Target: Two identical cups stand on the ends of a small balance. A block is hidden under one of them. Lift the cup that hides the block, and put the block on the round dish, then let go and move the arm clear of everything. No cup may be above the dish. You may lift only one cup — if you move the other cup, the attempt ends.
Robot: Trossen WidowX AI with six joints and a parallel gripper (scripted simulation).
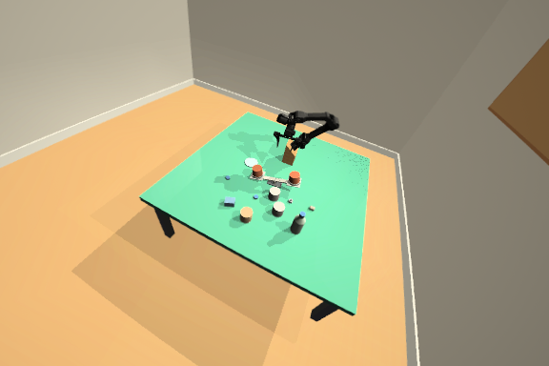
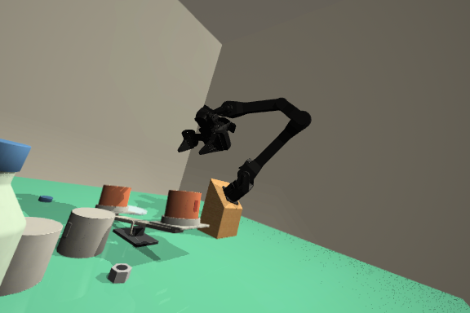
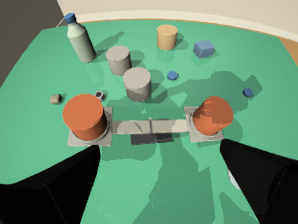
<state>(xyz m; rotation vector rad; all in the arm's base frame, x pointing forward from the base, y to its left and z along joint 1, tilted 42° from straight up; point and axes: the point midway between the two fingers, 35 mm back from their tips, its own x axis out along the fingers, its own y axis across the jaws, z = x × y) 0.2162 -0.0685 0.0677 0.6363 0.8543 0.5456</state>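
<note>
Now: the pale green block 19 cm below my gripper tip, 12 cm ahead of it and 10 cm to the right of it. Round my gripper tip: balance: 20 cm below, 9 cm ahead, 3 cm to the left; then hex nut: 23 cm below, 19 cm to the left, 17 cm ahead; then pale round dish: 23 cm below, 22 cm to the right, 2 cm ahead.
</note>
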